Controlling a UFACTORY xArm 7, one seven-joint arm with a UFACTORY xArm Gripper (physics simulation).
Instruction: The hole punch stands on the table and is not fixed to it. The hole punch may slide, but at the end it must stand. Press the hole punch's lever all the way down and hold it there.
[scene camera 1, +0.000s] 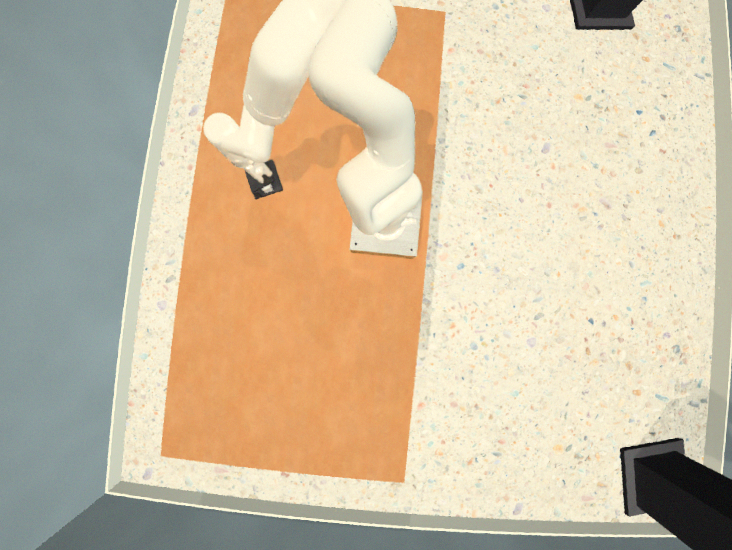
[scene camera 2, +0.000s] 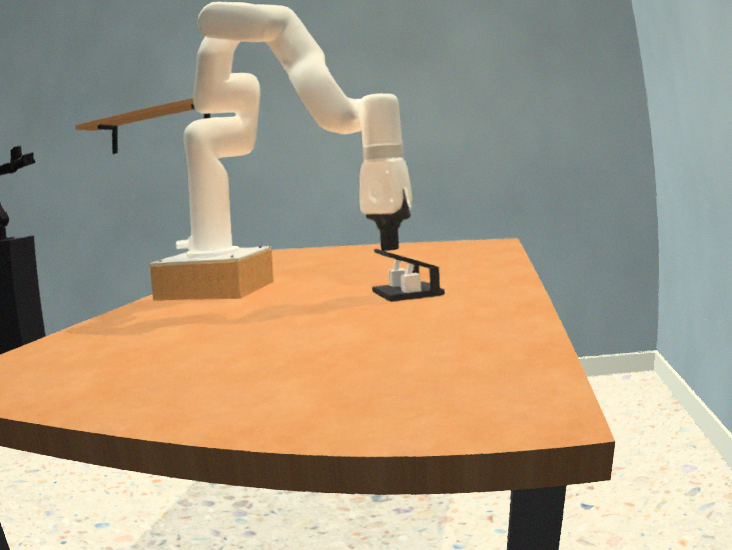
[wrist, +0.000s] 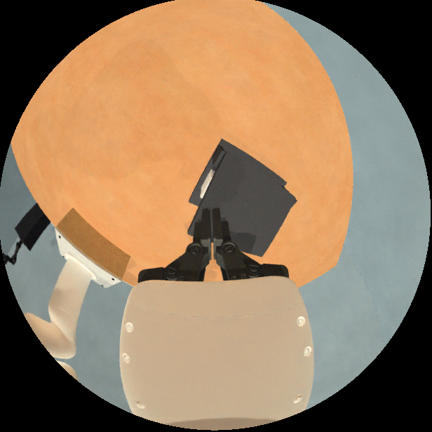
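Pixels of known places: gripper, fingertip midpoint: (scene camera 1: 264, 179) (scene camera 2: 390, 250); arm's base at its link origin: (scene camera 2: 212, 254).
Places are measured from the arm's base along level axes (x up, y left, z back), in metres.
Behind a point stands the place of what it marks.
The black hole punch (scene camera 1: 275, 183) @(z -0.374, x -0.071, y -0.194 m) (scene camera 2: 391, 293) @(z -0.382, x -0.071, y -0.268 m) stands upright on its base on the table. Its lever (scene camera 2: 409, 260) @(z -0.418, x -0.014, y -0.271 m) (wrist: 247, 195) is raised, sloping up from the hinge at the right to the free end at the left in scene camera 2. Two pale blocks (scene camera 2: 410, 282) @(z -0.417, x -0.054, y -0.270 m) stand beneath it. My gripper (scene camera 2: 389, 247) @(z -0.389, x -0.003, y -0.181 m) (wrist: 211, 219) is shut and empty, pointing down. Its fingertips are just above the lever near the free end; a narrow gap seems to show in scene camera 2. In the wrist view they overlap the lever's near left part. In scene camera 1 the arm partly hides the punch.
The orange table (scene camera 1: 284, 354) @(z -0.394, x -0.083, y 0.417 m) (scene camera 2: 307, 378) @(z -0.262, x -0.083, y -0.739 m) (wrist: 125, 100) carries the arm's base block (scene camera 2: 195, 280) @(z 0.018, x -0.042, y -0.118 m) (wrist: 94, 242), to the left of the punch in scene camera 2. A wall shelf (scene camera 2: 142, 113) is behind the arm. The table's edge lies beyond the punch on the right in the wrist view.
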